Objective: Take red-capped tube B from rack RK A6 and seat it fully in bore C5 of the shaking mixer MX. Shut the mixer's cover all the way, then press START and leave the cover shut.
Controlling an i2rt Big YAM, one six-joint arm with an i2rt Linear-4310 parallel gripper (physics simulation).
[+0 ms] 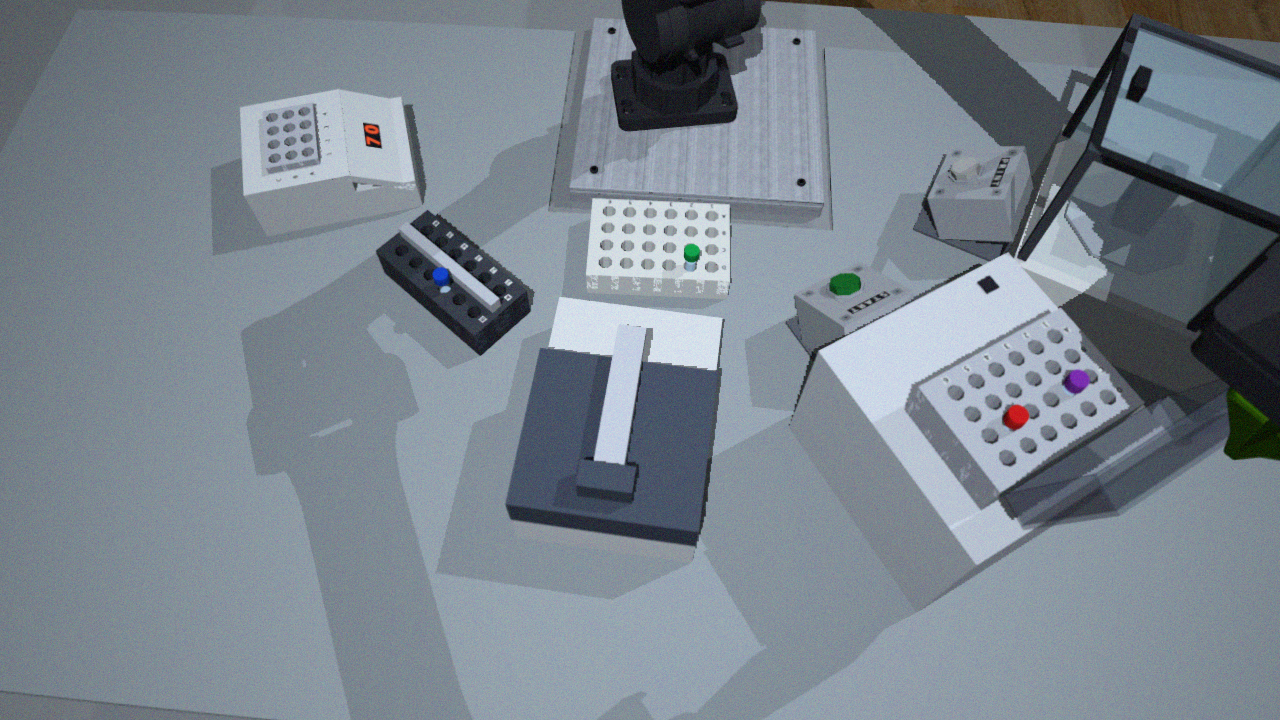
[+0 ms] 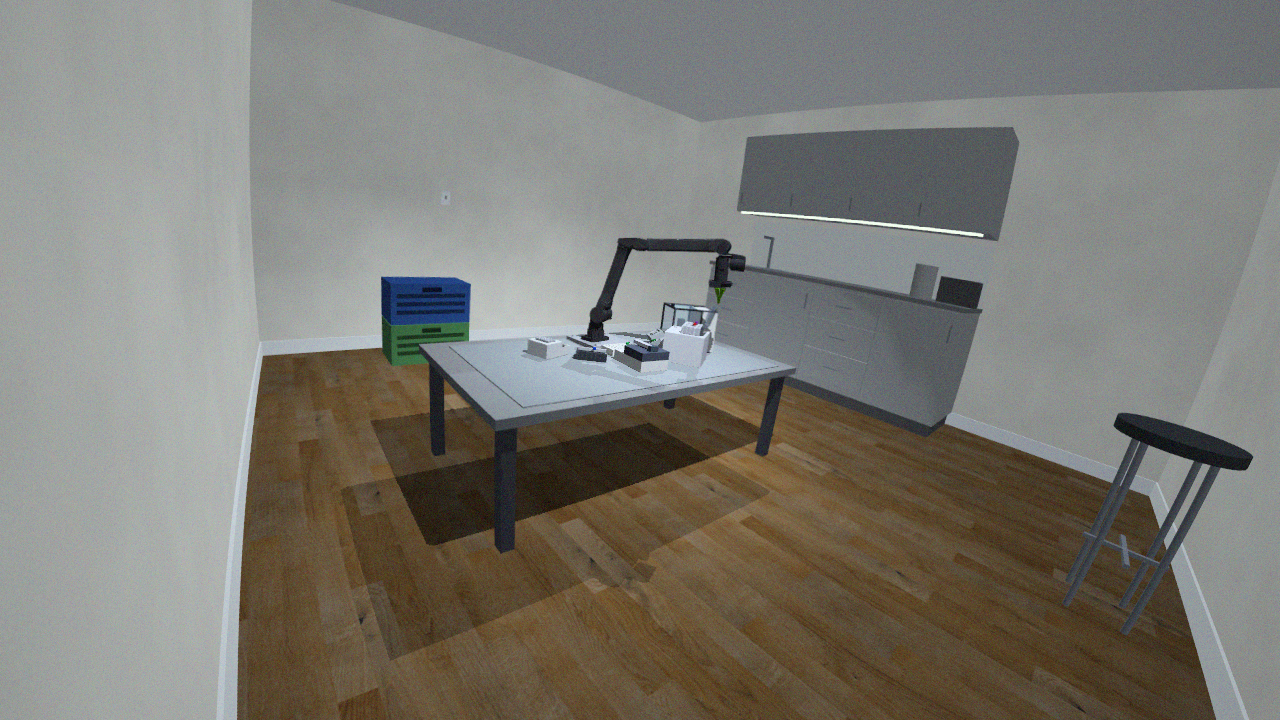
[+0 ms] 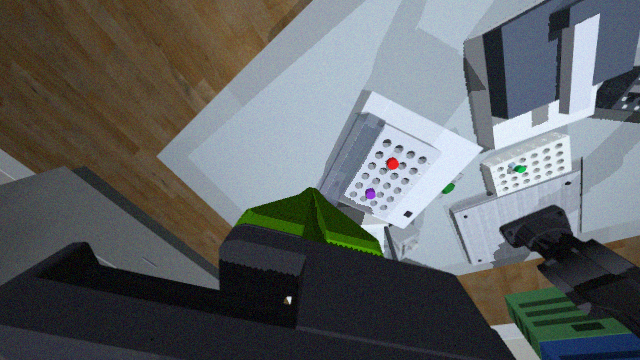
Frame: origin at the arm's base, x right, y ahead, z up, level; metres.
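Where they show: gripper, fingertip midpoint: (image 1: 1235, 449) (image 2: 718, 303) (image 3: 310, 194); arm's base at its link origin: (image 1: 672, 96) (image 2: 595, 339) (image 3: 530, 225).
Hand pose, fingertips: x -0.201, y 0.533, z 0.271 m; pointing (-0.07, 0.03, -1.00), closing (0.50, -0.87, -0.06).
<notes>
Each offset is from my fingertips to the top centre of the thing. "*": to the spot under its first point.
The red-capped tube @(dx +0.052, dy -0.074, dz -0.103 m) (image 1: 1015, 416) (image 3: 392, 163) stands in a bore of the grey block on the white shaking mixer @(* dx +0.102, dy -0.148, dz -0.151 m) (image 1: 895, 357) (image 3: 451, 156), near a purple-capped tube @(dx +0.003, dy -0.094, dz -0.103 m) (image 1: 1076, 380) (image 3: 370, 193). The mixer's clear cover @(dx +0.004, dy -0.027, dz -0.010 m) (image 1: 1119, 452) (image 3: 353, 150) lies along the block's outer edge, not over the bores. A small black square @(* dx +0.016, dy -0.199, dz -0.150 m) (image 1: 987, 285) sits on the mixer's top. The white rack @(dx +0.242, dy -0.346, dz -0.256 m) (image 1: 657, 286) (image 3: 492, 163) holds a green-capped tube @(dx +0.218, dy -0.313, dz -0.232 m) (image 1: 690, 253). My gripper (image 1: 1253, 435) (image 2: 719, 293) (image 3: 310, 194), with green fingers, is shut and empty. It hangs high above the mixer's outer side.
A box with a green button @(dx +0.097, dy -0.255, dz -0.212 m) (image 1: 843, 283) stands beside the mixer. Behind it are a knob box @(* dx -0.047, dy -0.340, dz -0.215 m) (image 1: 980, 187) and a glass enclosure @(* dx -0.121, dy -0.271, dz -0.078 m) (image 1: 1163, 135). A dark device with a white lever @(dx +0.296, dy -0.170, dz -0.184 m) (image 1: 617, 429), a black rack with a blue tube @(dx +0.431, dy -0.330, dz -0.238 m) (image 1: 452, 282) and a block reading 70 @(dx +0.541, dy -0.480, dz -0.216 m) (image 1: 326, 152) lie to the left.
</notes>
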